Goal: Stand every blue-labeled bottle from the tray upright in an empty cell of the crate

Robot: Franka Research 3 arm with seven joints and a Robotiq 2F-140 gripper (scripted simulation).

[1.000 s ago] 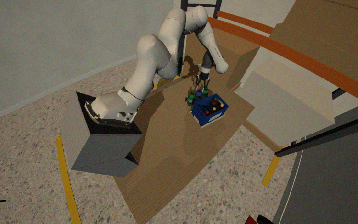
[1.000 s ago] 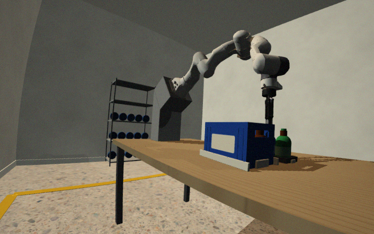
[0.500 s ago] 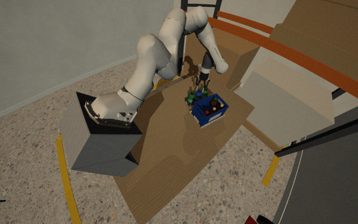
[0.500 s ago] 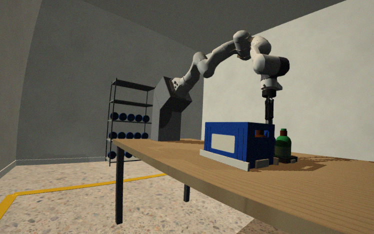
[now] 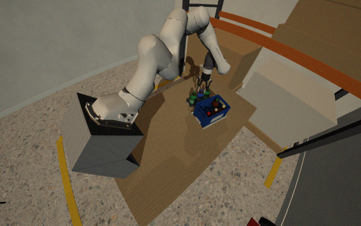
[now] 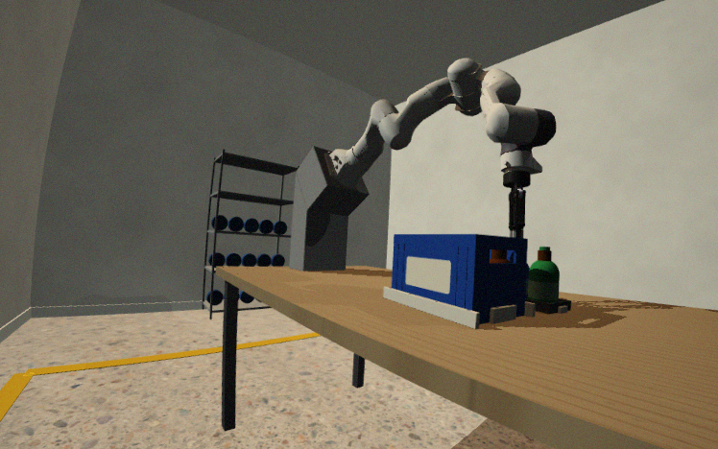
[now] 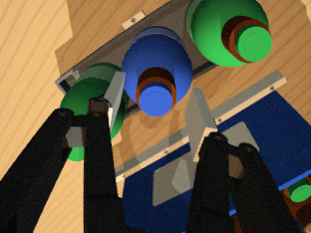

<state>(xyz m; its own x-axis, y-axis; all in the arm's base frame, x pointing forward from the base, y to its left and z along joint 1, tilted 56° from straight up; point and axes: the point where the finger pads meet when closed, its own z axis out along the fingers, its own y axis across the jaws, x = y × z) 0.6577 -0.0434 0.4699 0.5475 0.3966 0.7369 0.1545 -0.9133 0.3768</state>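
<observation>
My gripper is now 90 mm above the blue-labeled bottle. From my hand the other things lie so: dark tray 160 mm below; crate 120 mm behind, 190 mm to the right, 90 mm below.
</observation>
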